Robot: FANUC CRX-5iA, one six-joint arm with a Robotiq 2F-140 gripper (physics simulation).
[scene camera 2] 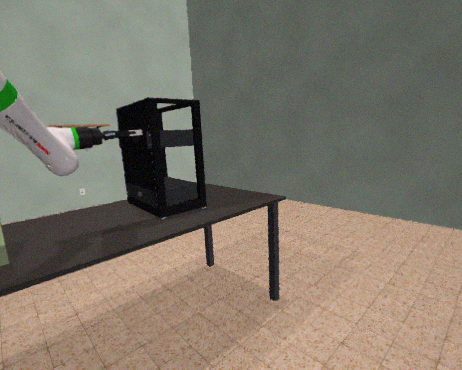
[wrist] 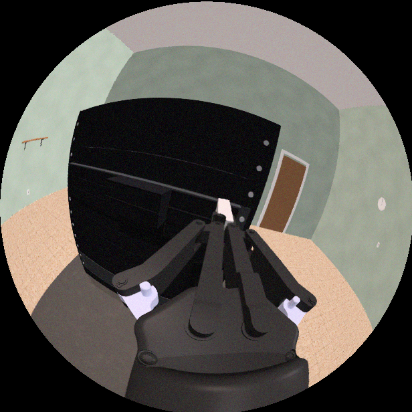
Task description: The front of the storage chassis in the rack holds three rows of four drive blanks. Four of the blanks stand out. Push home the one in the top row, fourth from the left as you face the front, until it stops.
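Frame: origin at the arm's base, x ahead, y left, z up, level; centimetres.
Seen in the pictures: gripper, fingertip midpoint: (scene camera 2: 141, 132).
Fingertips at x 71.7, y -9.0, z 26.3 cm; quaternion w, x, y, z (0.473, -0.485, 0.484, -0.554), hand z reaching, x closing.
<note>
A point is followed by its place in that frame.
The black rack (scene camera 2: 201, 150) {z 14.8, x 101.8, y -18.3 cm} (wrist: 262, 156) stands on the table. The storage chassis (scene camera 2: 179, 138) {z 22.1, x 90.6, y -14.1 cm} is a dark box in its upper half; in the wrist view its front is almost black, with a thin grey top edge. One dark block (wrist: 164, 207) stands out of the front, left of the fingers; which blank it is I cannot tell. My gripper (scene camera 2: 142, 132) {z 26.3, x 71.7, y -9.0 cm} (wrist: 221, 207) is shut and empty, its pale fingertips together at the right end of the chassis front, near the top row. The fingers hide the blank behind them, and contact cannot be made out.
The dark table (scene camera 2: 90, 220) {z -18.9, x 49.4, y 15.9 cm} (wrist: 75, 325) carries the rack near its right end. The arm (scene camera 2: 35, 135) {z 25.6, x 24.5, y -29.6 cm} reaches in from the left, above the table. The rack's right post with round holes is close beside the fingertips. A brown door (wrist: 285, 192) is in the wall beyond.
</note>
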